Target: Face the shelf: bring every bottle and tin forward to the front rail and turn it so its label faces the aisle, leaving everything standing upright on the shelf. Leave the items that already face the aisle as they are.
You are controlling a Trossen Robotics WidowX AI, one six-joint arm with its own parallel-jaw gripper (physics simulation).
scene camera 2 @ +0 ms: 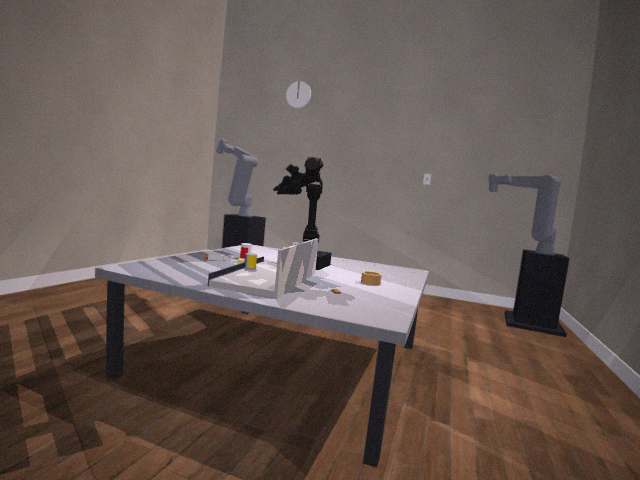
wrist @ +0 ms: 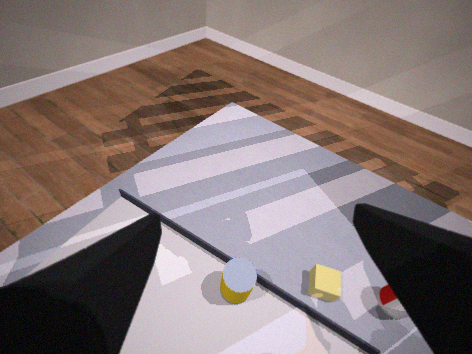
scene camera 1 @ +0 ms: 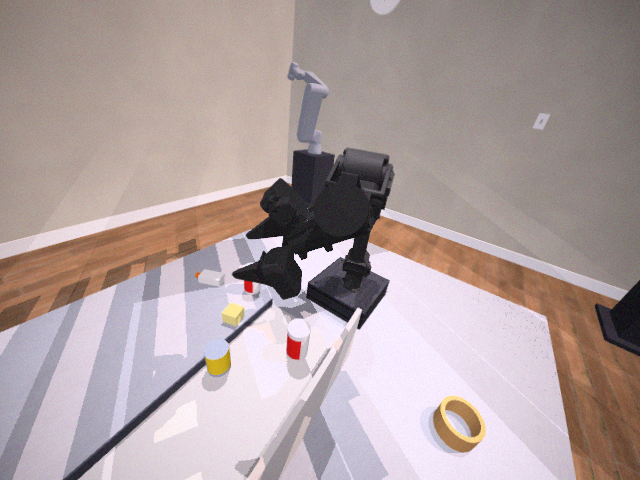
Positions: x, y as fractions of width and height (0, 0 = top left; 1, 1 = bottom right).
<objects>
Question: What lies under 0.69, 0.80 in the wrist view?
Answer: A yellow block.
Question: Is my gripper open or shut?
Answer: Open.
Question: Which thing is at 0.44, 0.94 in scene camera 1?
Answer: A white back panel.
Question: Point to a yellow tin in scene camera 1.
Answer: At 0.34, 0.74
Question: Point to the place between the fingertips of my gripper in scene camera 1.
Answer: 0.38, 0.53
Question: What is my gripper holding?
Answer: Nothing.
</objects>
